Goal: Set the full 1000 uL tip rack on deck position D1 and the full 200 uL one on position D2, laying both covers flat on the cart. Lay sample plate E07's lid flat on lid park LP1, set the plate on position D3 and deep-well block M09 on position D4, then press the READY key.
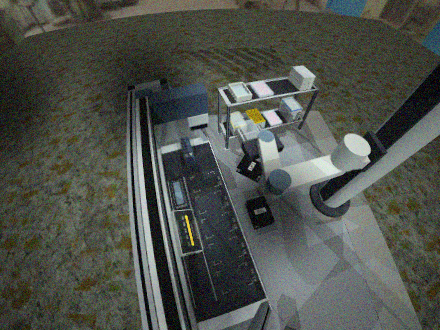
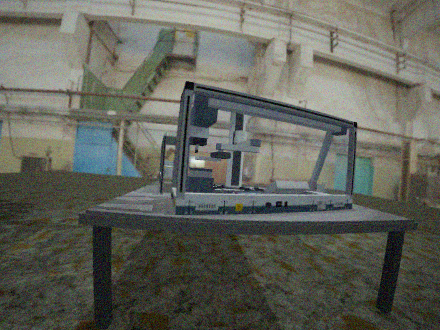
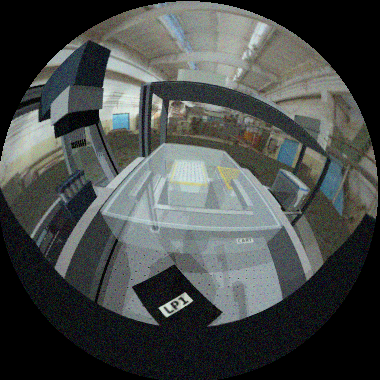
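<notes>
My gripper (image 1: pixel 248 135) (image 3: pixel 193 168) is shut on a clear box-shaped cover (image 3: pixel 192 220), held level and raised near the cart (image 1: pixel 228 122). Through the cover, a yellow-rimmed rack with rows of pale dots (image 3: pixel 189 172) and a yellow perforated rack (image 1: pixel 255 116) (image 3: pixel 229 175) show on the cart's lower level. A blue-edged box (image 1: pixel 291 108) (image 3: pixel 290 189) stands at that level's right. Pink-topped plates (image 1: pixel 261 89) (image 1: pixel 273 118) are on both levels. Black lid park LP1 (image 1: pixel 245 170) (image 3: pixel 197 297) lies below the gripper. Small labels and the READY key are unreadable.
The dark deck (image 1: pixel 217 220) with corner brackets lies left of the arm. A second black pad (image 1: pixel 260 220) lies beside it. A blue-grey housing (image 1: pixel 180 105) (image 3: pixel 80 75) overhangs the deck's far end. A white stack (image 1: pixel 302 77) and a pale tray (image 1: pixel 240 91) stand on the cart's top.
</notes>
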